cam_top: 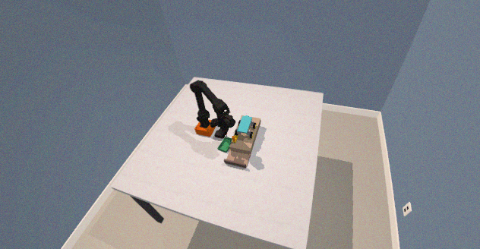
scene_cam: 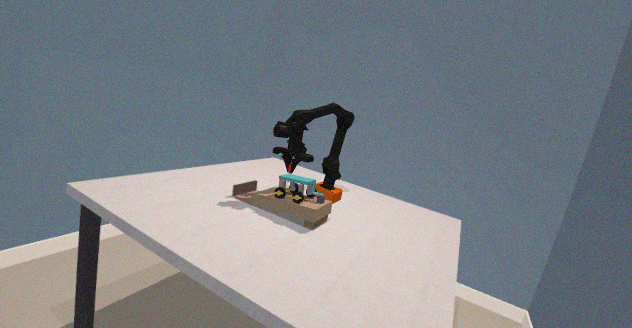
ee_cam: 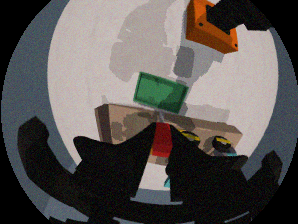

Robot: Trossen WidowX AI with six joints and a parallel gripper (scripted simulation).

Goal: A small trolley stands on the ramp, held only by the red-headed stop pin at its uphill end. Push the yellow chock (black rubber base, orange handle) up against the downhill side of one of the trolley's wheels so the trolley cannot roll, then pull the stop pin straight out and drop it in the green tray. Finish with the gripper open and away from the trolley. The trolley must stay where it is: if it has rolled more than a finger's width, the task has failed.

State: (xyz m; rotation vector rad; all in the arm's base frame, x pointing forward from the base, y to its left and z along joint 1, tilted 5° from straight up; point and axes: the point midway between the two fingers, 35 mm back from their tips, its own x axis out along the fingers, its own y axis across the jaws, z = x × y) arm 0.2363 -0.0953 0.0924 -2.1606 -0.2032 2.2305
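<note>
Right now my gripper tip is 2 cm past the green tray and 14 cm above it. Also, from my gripper tip: yellow chock (5 cm ahead, 2 cm to the left, 5 cm below); then red-headed stop pin (right at my gripper tip); then teal trolley (10 cm ahead, 11 cm to the left, 2 cm below).
</note>
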